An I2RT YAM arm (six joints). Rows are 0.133 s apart.
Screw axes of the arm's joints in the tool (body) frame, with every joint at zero. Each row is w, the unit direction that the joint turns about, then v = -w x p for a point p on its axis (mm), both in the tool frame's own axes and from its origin. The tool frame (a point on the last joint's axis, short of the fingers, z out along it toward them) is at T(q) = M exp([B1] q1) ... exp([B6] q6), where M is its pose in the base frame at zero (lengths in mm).
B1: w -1 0 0 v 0 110.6 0
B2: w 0 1 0 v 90.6 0 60
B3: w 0 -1 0 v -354.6 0 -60
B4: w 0 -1 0 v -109.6 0 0
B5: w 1 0 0 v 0 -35.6 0
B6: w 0 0 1 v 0 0 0
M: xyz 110.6 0 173.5 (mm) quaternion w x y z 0.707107 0 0.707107 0
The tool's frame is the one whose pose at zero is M.
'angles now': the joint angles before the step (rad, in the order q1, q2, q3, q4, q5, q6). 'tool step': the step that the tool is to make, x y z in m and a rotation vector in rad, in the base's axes. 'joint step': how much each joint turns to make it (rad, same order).
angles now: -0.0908 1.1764 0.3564 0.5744 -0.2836 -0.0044
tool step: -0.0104 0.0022 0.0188 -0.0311 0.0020 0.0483
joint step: -0.0004 -0.1201 0.0334 -0.1660 -0.0394 -0.0443
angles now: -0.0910 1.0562 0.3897 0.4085 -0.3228 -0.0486
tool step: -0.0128 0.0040 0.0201 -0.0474 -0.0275 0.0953
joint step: 0.0007 -0.1140 0.0359 -0.1437 -0.0803 -0.0718
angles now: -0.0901 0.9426 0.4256 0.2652 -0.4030 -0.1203
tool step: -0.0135 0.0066 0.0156 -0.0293 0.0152 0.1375
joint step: 0.0084 -0.0872 0.0506 -0.1824 -0.1160 -0.0717
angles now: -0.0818 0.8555 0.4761 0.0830 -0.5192 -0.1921
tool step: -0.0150 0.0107 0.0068 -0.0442 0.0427 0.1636
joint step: 0.0346 -0.0619 0.0441 -0.2024 -0.1058 -0.1042
